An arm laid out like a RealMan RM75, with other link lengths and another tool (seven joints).
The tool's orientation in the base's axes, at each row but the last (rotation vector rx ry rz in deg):
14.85, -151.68, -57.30
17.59, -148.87, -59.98
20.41, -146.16, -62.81
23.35, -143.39, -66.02
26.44, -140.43, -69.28
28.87, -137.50, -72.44
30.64, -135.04, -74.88
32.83, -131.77, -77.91
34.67, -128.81, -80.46
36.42, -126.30, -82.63
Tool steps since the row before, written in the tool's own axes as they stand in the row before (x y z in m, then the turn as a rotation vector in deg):
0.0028, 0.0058, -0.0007, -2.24, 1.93, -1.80
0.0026, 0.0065, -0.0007, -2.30, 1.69, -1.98
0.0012, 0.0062, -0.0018, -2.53, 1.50, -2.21
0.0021, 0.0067, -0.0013, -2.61, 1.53, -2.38
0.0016, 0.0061, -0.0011, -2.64, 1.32, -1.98
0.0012, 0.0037, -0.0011, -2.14, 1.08, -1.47
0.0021, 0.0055, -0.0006, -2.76, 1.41, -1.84
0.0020, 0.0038, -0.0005, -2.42, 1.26, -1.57
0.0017, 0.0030, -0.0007, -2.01, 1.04, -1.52
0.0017, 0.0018, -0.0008, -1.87, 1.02, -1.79
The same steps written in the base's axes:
-0.0028, 0.0031, 0.0050, 2.59, 0.93, 2.10
-0.0026, 0.0033, 0.0056, 2.73, 0.67, 2.04
-0.0009, 0.0026, 0.0060, 3.05, 0.47, 2.00
-0.0021, 0.0025, 0.0064, 3.19, 0.41, 2.11
-0.0017, 0.0021, 0.0058, 3.06, 0.57, 1.71
-0.0010, 0.0006, 0.0039, 2.42, 0.57, 1.32
-0.0022, 0.0012, 0.0053, 3.09, 0.78, 1.69
-0.0019, 0.0002, 0.0039, 2.68, 0.72, 1.49
-0.0014, -0.0003, 0.0032, 2.35, 0.44, 1.32
-0.0012, -0.0009, 0.0021, 2.39, 0.16, 1.41

